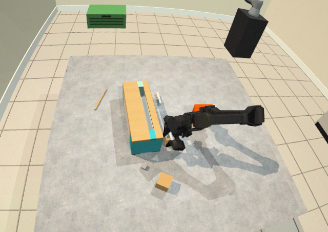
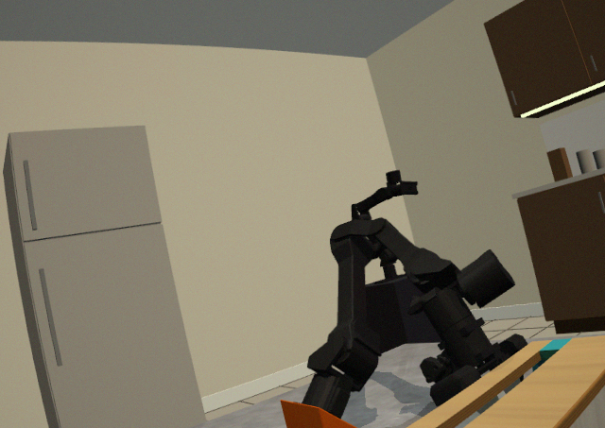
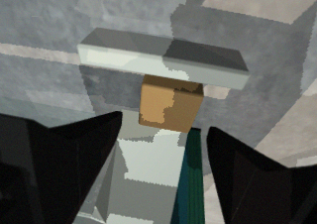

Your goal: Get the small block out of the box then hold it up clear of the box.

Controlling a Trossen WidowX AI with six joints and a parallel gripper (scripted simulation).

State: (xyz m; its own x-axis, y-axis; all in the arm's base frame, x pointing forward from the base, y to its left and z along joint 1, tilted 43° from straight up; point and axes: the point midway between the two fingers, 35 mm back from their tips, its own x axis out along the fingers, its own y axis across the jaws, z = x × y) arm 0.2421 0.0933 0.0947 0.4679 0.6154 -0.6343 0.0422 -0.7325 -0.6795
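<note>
The small block lies 2 cm behind my gripper tip and 1 cm below it. The rest, counted from my gripper tip: thin wooden stick: 34 cm to the right, 32 cm ahead, 2 cm below; then tiny grey cube: 12 cm ahead, 11 cm to the left, 2 cm below; then long box: 16 cm to the right, 7 cm ahead, 3 cm above.
</note>
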